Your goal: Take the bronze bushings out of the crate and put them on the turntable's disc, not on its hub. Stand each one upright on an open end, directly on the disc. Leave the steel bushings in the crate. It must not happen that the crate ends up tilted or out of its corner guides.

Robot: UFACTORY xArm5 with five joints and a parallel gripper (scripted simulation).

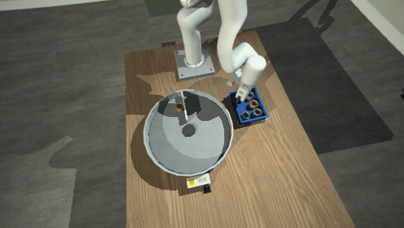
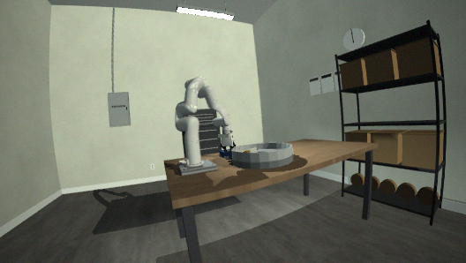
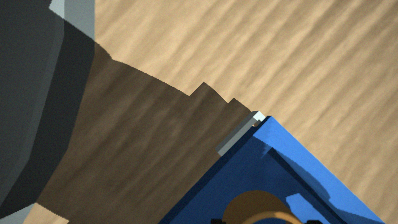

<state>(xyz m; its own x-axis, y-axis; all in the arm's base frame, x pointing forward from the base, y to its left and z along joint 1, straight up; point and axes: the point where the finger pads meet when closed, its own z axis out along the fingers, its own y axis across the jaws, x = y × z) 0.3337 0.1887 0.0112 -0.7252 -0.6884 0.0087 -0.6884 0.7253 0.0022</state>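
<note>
The blue crate is 50 mm ahead of my hand, 30 mm to the left of it and 20 mm below it. Round my hand: grey turntable disc 120 mm ahead, 310 mm to the right, 10 mm above.
</note>
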